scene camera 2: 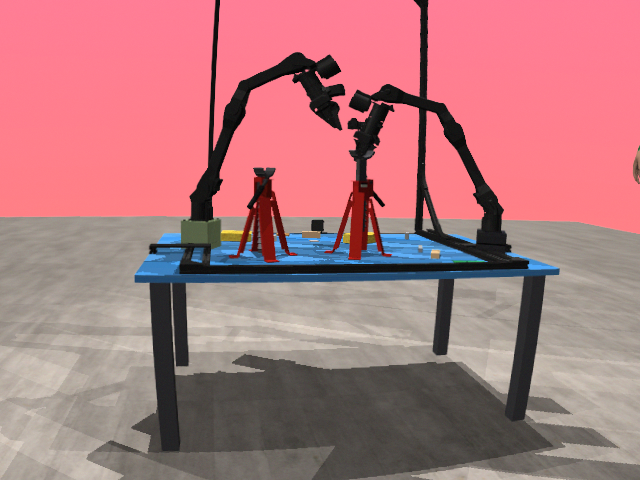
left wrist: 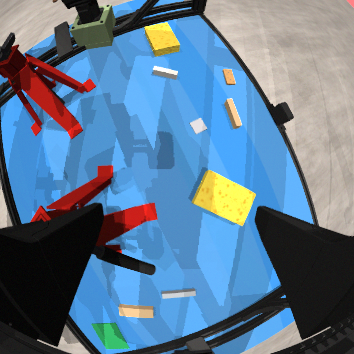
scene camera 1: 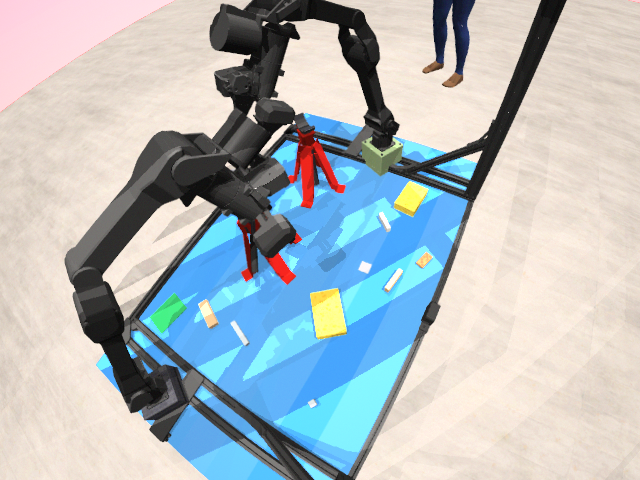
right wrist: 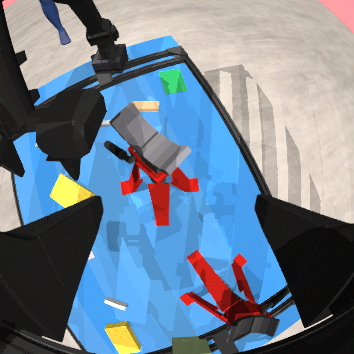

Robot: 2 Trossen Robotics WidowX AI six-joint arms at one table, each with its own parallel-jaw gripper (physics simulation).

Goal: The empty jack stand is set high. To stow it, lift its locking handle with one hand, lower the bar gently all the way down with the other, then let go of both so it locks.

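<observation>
The high-set red jack stand (scene camera 2: pixel 358 222) (left wrist: pixel 127 222) (right wrist: pixel 160 202) stands upright. Its grey bar (scene camera 2: pixel 361 169) is well extended, with an empty grey saddle (right wrist: pixel 150 140) on top. Its black locking handle (scene camera 2: pixel 378 198) (left wrist: pixel 127 261) (right wrist: pixel 118 151) slopes down and outward. In scene camera 1 an arm hides its upper part. My left gripper (left wrist: pixel 181 213) is open and empty, close to the saddle's height; in the right wrist view it is at the left of the saddle. The handle shows by its left-side finger in the left wrist view. My right gripper (right wrist: pixel 180 203) is open and empty, higher than the saddle.
A second red stand (scene camera 1: pixel 307 170) (scene camera 2: pixel 266 222) with a low saddle stands nearby. Yellow sponges (scene camera 1: pixel 328 315) (scene camera 1: pixel 410 198), a green piece (scene camera 1: pixel 168 312), a tan block (scene camera 1: pixel 208 313) and white sticks (scene camera 1: pixel 239 332) (scene camera 1: pixel 384 221) lie on the blue table. Black rails run along its edges.
</observation>
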